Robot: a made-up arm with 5 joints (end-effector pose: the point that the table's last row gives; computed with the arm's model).
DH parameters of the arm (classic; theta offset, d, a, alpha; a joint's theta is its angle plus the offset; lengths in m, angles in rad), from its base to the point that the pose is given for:
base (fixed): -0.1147 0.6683 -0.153 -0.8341
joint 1: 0 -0.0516 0.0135 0.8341
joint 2: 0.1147 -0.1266 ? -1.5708
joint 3: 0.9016 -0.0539 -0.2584 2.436
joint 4: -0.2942 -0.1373 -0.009 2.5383
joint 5: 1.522 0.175 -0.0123 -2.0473
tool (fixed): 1.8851 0.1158 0 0
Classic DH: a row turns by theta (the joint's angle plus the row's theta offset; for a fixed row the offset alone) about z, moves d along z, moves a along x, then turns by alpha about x.
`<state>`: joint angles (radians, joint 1 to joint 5).
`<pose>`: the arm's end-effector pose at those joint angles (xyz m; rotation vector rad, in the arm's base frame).
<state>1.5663 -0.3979 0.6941 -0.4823 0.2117</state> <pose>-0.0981 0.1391 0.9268 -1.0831 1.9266 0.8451</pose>
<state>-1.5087 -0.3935 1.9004 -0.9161 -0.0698</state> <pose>-0.1426 -0.1365 0.9518 0.8423 1.3357 -0.4683</pose>
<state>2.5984 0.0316 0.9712 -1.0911 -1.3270</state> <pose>-0.0136 0.2459 0.7204 1.1548 -2.5853 -0.9780</pose>
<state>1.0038 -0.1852 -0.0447 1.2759 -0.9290</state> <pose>-0.4567 -0.1855 0.7493 1.8492 -0.3641 0.9975</pose>
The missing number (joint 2, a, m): -0.051
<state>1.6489 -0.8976 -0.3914 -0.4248 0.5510</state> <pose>-0.4795 0.0883 0.9408 -1.2038 0.9564 0.1917</pose>
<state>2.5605 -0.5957 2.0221 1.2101 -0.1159</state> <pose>-0.1857 0.2047 0.5279 -0.6860 2.6858 0.0819</pose>
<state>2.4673 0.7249 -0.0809 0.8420 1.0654</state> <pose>0.1737 -0.2932 0.6270 0.8198 1.3261 1.7613</pose>
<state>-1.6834 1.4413 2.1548 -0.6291 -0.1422</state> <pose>0.0879 0.2181 0.7246 -0.7115 1.6728 -0.9490</pose>
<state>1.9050 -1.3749 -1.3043 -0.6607 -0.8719</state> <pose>-0.6948 -0.0870 0.7895 -0.0728 0.1392 0.4574</pose>
